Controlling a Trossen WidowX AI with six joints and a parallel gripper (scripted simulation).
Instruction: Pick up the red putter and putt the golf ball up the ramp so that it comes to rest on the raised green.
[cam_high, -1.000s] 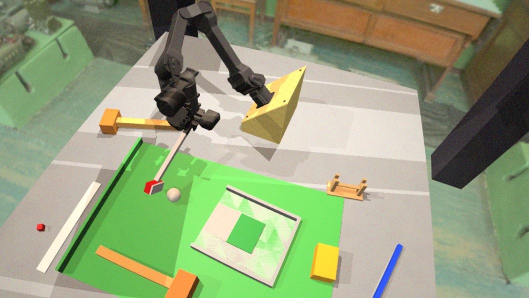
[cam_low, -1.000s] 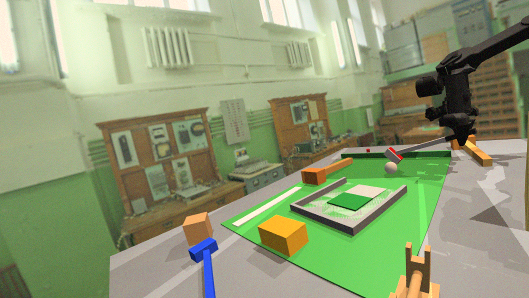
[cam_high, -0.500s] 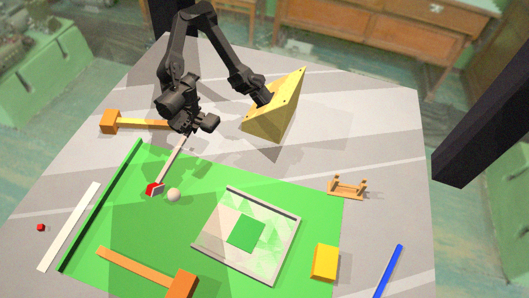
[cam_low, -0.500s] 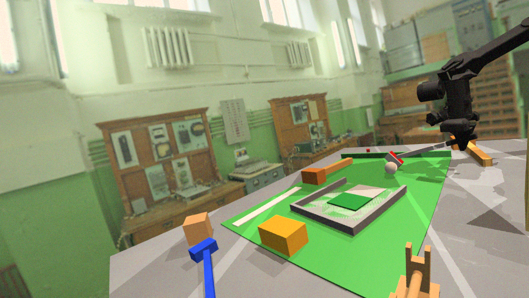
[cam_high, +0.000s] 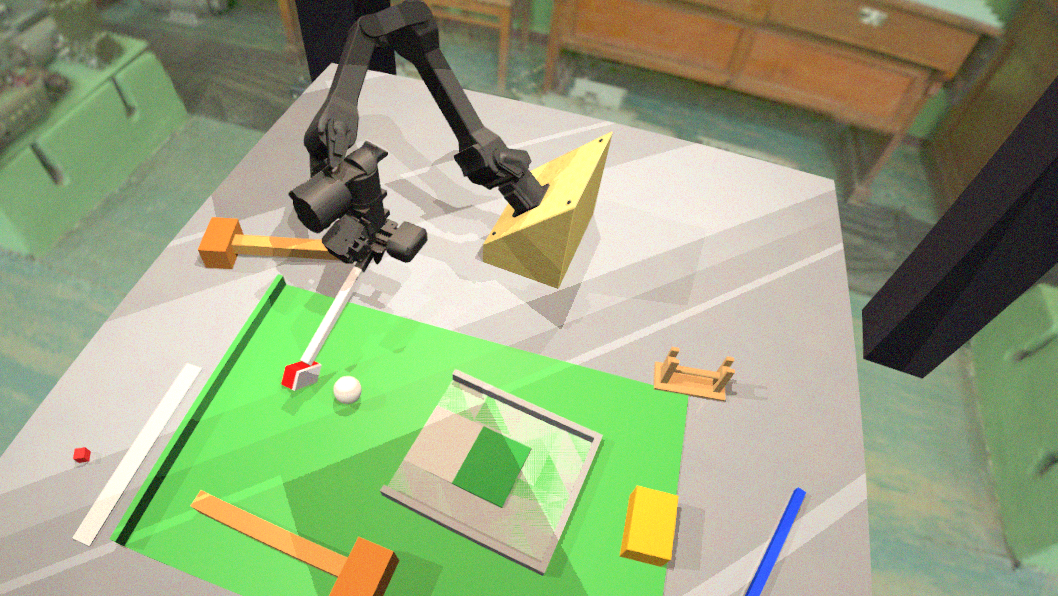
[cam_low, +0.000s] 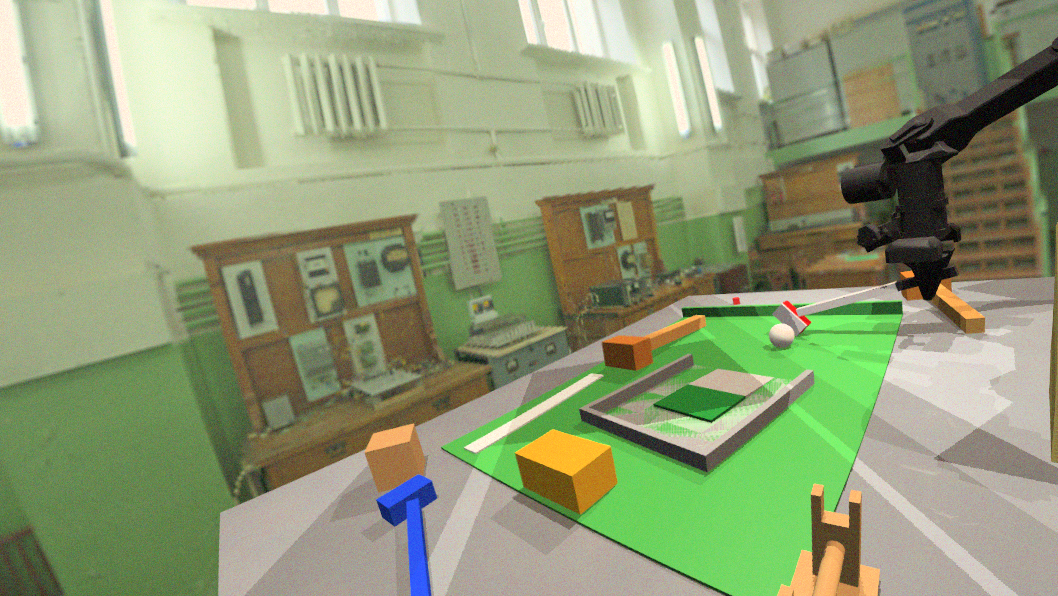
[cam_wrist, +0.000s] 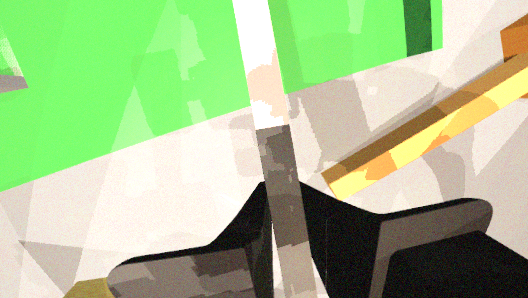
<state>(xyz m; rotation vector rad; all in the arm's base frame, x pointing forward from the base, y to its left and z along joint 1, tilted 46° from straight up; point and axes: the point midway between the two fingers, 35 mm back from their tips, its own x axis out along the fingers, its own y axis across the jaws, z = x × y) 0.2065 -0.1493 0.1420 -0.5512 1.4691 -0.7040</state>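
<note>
My gripper tip is now 110 mm short of the red putter. From my gripper tip the other things lie so: white golf ball 210 mm ahead, 60 mm to the left, 50 mm below; then small red cube 460 mm ahead, 260 mm to the right, 60 mm below; then wooden stand 560 mm to the left, 40 mm below, 20 mm behind.
</note>
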